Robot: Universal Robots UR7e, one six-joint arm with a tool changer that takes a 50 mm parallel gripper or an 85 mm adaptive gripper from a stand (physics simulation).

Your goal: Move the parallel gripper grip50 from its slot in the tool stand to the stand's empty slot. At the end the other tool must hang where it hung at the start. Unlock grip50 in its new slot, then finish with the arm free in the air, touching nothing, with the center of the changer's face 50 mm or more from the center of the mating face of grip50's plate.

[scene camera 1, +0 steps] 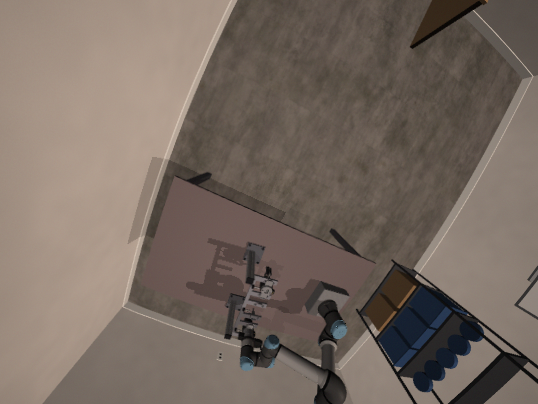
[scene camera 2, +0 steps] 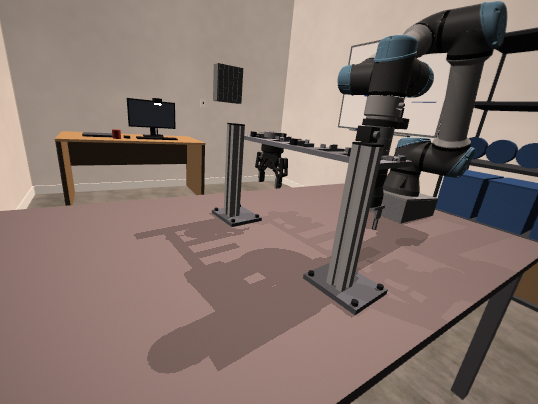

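Seen in the pictures: arm's base at its link origin: [scene camera 1: 327, 307] [scene camera 2: 399, 191].
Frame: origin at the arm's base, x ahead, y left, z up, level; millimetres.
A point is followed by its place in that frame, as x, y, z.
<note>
The tool stand has two upright posts [scene camera 2: 235, 170] @(712, -142, 80) [scene camera 1: 250, 270] @(718, -164, 143) and a long rail [scene camera 2: 320, 154] @(652, 178, 185) along their tops. The parallel gripper grip50 [scene camera 2: 376, 223] @(521, 269, 34) hangs at the rail's near end in scene camera 2, partly hidden behind the near post; its fingers show too small to tell their opening. The arm's wrist [scene camera 2: 384, 106] @(576, 262, 297) [scene camera 1: 247, 342] @(562, 204, 302) stands upright directly above it, with the changer [scene camera 2: 385, 123] at or very close to grip50's plate; the contact is hidden. The other tool, the adaptive gripper [scene camera 2: 271, 162], hangs at the rail's far end. The middle slot between them holds no tool.
The arm's base stands on a grey block [scene camera 2: 412, 207] @(61, 105, -29) [scene camera 1: 325, 296] @(76, -89, 5) on the table [scene camera 2: 100, 300] @(1098, 142, -90) [scene camera 1: 200, 220] @(1118, -219, -89). A shelf rack with blue bins [scene camera 2: 505, 197] [scene camera 1: 417, 320] stands beyond the base. A desk [scene camera 2: 195, 167] with a monitor [scene camera 2: 151, 114] stands in the background.
</note>
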